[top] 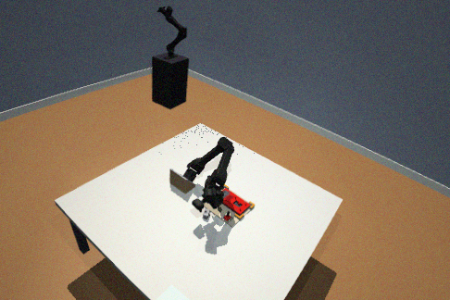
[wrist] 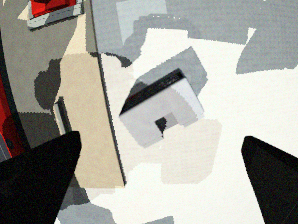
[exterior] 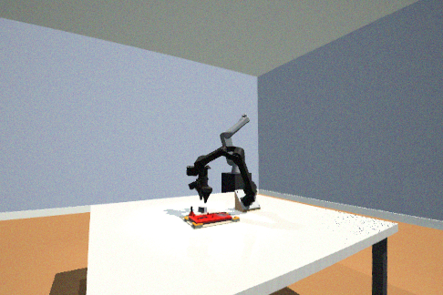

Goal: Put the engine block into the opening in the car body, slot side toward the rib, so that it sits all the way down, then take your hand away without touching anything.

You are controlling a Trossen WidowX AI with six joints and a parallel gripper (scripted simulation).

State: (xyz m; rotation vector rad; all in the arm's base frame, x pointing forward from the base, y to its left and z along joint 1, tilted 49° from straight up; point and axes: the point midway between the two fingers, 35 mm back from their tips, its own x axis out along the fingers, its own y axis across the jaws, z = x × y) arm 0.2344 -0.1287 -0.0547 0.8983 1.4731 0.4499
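Right now my gripper tip is 4 cm above the engine block. Round my gripper tip: upright peg (11 cm ahead, 6 cm to the left, 3 cm below).
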